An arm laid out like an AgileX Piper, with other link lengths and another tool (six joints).
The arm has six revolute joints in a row. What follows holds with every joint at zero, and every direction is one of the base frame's. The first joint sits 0.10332 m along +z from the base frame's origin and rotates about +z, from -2.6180 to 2.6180 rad. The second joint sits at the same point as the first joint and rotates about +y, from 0.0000 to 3.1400 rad. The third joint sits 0.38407 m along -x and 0.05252 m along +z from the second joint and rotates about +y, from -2.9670 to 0.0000 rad. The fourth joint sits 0.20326 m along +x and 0.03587 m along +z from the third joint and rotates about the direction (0.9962, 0, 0.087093), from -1.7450 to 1.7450 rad. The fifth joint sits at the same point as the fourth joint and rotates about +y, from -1.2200 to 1.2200 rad. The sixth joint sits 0.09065 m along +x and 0.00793 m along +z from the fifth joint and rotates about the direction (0.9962, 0, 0.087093), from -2.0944 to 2.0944 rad. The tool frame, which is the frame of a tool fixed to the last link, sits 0.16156 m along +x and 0.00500 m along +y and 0.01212 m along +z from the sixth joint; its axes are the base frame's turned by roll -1.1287, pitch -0.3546 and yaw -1.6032 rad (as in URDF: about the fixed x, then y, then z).
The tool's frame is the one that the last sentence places.
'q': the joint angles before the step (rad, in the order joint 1, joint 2, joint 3, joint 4, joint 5, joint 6). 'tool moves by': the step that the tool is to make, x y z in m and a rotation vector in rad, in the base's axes. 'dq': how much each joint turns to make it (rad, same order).
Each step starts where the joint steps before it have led.
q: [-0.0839, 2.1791, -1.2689, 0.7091, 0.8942, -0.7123]
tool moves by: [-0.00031, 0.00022, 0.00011, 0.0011, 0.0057, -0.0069]
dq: [0.0001, 0.0000, 0.0000, -0.0001, 0.0016, 0.0090]
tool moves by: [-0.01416, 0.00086, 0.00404, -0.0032, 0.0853, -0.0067]
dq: [0.0043, -0.0009, -0.0246, -0.0590, 0.0765, 0.1007]
